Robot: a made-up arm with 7 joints. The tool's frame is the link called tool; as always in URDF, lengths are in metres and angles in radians. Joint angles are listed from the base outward.
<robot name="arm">
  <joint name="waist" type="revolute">
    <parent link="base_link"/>
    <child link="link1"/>
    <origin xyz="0 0 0.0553"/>
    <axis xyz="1 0 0"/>
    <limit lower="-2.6" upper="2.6"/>
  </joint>
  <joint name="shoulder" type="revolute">
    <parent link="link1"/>
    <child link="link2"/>
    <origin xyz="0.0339 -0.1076 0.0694"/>
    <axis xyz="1 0 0"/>
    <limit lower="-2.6" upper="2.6"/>
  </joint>
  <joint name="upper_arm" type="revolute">
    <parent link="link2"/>
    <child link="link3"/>
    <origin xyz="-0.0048 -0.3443 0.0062"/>
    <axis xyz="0 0 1"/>
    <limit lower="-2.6" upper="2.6"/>
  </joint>
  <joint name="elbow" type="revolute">
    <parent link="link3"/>
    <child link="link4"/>
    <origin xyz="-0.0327 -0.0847 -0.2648"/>
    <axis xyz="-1 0 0"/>
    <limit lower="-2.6" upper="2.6"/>
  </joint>
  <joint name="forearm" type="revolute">
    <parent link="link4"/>
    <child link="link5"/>
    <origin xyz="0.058 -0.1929 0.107"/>
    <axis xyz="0 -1 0"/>
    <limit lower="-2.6" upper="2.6"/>
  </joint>
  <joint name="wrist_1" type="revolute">
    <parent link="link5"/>
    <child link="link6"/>
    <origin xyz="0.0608 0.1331 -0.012"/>
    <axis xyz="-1 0 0"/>
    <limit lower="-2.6" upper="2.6"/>
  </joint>
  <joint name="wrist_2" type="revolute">
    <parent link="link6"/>
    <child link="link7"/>
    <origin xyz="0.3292 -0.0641 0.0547"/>
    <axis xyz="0 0 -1"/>
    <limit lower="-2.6" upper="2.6"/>
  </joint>
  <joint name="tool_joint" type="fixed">
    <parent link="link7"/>
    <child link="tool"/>
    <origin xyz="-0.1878 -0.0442 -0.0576"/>
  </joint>
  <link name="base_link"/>
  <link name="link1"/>
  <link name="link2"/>
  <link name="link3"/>
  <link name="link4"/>
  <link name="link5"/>
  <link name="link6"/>
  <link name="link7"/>
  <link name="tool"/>
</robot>
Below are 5 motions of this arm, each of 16 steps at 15 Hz.
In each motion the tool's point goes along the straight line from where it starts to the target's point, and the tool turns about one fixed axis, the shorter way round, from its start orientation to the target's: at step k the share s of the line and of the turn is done. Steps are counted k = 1, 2, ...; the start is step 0. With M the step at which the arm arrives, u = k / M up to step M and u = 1 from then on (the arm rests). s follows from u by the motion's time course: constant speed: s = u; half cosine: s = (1 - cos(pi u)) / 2; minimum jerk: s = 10 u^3 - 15 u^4 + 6 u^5.
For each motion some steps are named. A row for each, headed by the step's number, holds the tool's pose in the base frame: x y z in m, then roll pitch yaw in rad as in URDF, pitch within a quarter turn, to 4 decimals.
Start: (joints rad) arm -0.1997 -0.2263 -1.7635 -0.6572 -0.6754 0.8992 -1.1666
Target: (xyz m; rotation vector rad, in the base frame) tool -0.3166 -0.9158 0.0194 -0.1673 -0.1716 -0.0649
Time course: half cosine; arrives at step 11
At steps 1, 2, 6, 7, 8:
1: -0.3224 -0.8857 0.0961 0.0045 0.2409 -0.1611
2: -0.3221 -0.8875 0.0915 -0.0046 0.2153 -0.1563
6: -0.3191 -0.9026 0.0530 -0.0843 0.0041 -0.1076
7: -0.3183 -0.9068 0.0423 -0.1082 -0.0538 -0.0911
8: -0.3176 -0.9105 0.0329 -0.1301 -0.1042 -0.0755

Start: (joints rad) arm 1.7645 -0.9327 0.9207 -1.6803 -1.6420 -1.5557 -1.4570
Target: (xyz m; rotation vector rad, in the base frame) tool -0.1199 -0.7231 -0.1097 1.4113 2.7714 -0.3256
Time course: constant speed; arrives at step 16
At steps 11, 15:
11: -0.1758 -0.5371 -0.2565 -2.9770 -0.1984 1.8720
15: -0.1311 -0.6859 -0.1391 -2.9730 0.0467 2.1413

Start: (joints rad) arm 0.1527 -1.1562 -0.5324 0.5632 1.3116 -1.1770 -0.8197
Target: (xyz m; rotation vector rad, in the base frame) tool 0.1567 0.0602 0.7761 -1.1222 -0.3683 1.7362
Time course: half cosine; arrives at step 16
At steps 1, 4, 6, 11, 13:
1: 0.2882 -0.3144 0.6127 -0.7354 0.4148 1.6426
4: 0.2700 -0.2626 0.6353 -0.7596 0.4318 1.6461
6: 0.2485 -0.2013 0.6621 -0.7884 0.4521 1.6498
11: 0.1862 -0.0238 0.7394 -0.8730 0.5111 1.6569
13: 0.1679 0.0283 0.7622 -0.8984 0.5286 1.6579

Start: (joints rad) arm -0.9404 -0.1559 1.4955 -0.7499 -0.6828 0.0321 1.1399
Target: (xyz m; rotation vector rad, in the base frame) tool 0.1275 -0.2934 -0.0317 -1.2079 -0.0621 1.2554
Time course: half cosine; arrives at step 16
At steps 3, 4, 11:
3: 0.0629 -0.3236 0.1396 -1.8458 0.7301 -0.6753
4: 0.0673 -0.3216 0.1280 -1.7926 0.7575 -0.5585
11: 0.1118 -0.3007 0.0099 -1.1535 0.7159 0.7148

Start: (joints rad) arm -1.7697 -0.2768 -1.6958 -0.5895 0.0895 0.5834 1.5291
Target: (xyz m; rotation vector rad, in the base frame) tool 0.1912 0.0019 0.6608 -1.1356 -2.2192 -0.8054
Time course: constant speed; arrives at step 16
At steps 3, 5, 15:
3: -0.0444 0.1965 0.8198 2.1789 -0.0737 3.0981
5: -0.0082 0.1666 0.7954 2.2269 -0.1961 3.0184
15: 0.1731 0.0169 0.6730 2.6932 -0.7027 2.4271

